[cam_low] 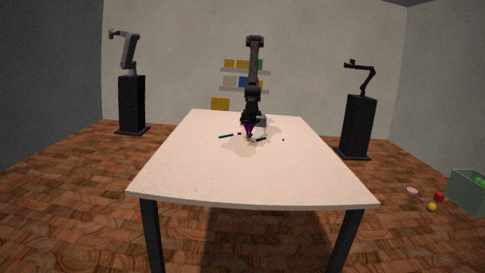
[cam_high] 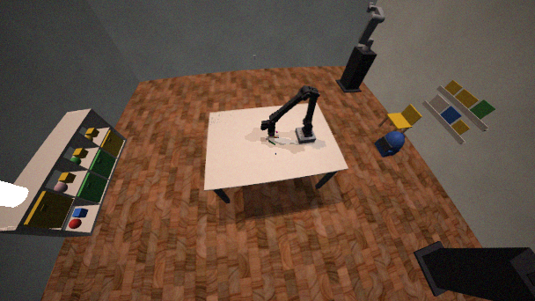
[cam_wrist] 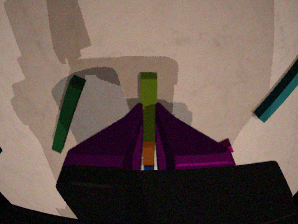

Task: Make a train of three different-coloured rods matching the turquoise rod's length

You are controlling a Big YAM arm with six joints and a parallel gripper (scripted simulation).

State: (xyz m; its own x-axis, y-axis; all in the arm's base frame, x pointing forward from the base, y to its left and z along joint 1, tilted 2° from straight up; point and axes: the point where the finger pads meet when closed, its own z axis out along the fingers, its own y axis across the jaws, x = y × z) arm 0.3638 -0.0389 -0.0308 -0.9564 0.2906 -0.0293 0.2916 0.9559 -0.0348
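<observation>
The lime rod is 10 mm below my hand. From my hand the other things lie so: magenta rod 70 mm behind, 50 mm to the right, 20 mm below; then orange rod 40 mm behind, 10 mm to the left, 20 mm below; then green rod 70 mm to the left, 20 mm below.
</observation>
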